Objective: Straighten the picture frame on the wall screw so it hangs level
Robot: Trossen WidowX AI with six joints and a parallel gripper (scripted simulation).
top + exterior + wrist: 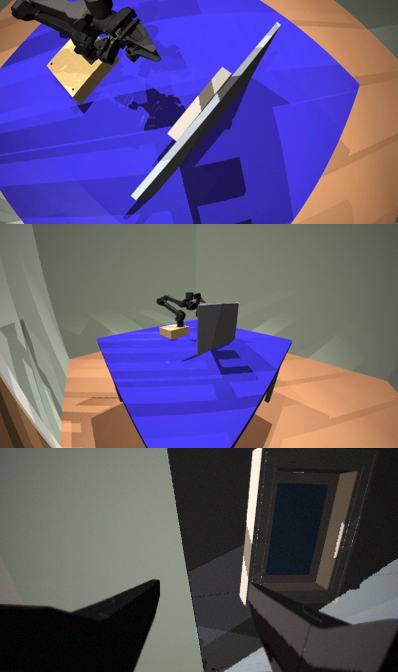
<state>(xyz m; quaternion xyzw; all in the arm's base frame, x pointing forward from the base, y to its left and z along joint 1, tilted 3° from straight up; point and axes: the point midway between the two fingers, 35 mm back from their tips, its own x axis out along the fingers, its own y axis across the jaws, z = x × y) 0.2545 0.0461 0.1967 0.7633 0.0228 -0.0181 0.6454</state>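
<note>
My gripper tip is now 13 cm short of the picture frame, 12 cm above it and 1 cm to the right of it. Also, from my gripper tip: grey wall panel (14 cm ahead, 13 cm below, 1 cm to the left).
</note>
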